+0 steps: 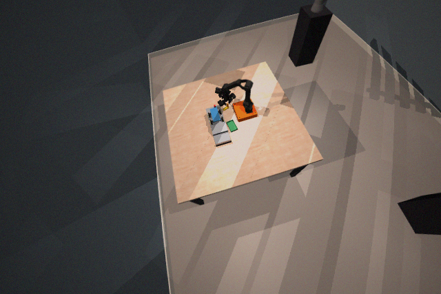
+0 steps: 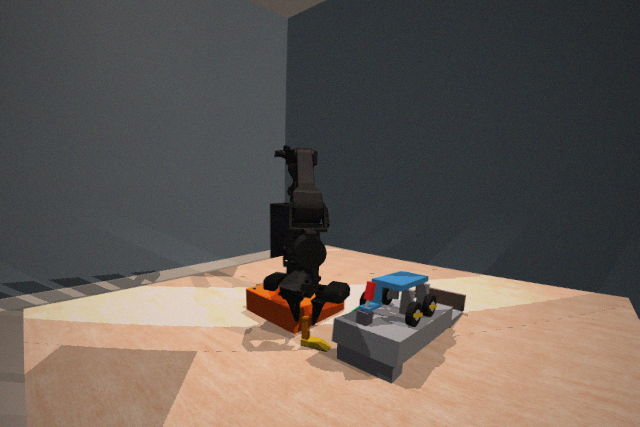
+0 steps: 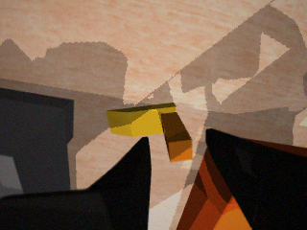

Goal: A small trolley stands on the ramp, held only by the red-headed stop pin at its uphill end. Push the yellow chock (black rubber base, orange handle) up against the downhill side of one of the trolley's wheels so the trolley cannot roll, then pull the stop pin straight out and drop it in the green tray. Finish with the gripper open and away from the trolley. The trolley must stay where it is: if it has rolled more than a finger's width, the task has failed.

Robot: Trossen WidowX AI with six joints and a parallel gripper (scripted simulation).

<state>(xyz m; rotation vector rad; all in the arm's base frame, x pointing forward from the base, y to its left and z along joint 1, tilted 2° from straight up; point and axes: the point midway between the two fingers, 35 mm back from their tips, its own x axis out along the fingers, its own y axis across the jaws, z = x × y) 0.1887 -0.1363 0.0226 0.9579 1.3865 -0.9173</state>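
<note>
My gripper tip is 3 cm above the yellow chock, 2 cm short of it and 1 cm to the right of it. The rest, counted from my gripper tip: red-headed stop pin 13 cm ahead, 8 cm above, 5 cm to the left; blue-topped trolley 15 cm to the left, 15 cm ahead, 6 cm above; grey ramp 15 cm to the left, 15 cm ahead, 1 cm below.
</note>
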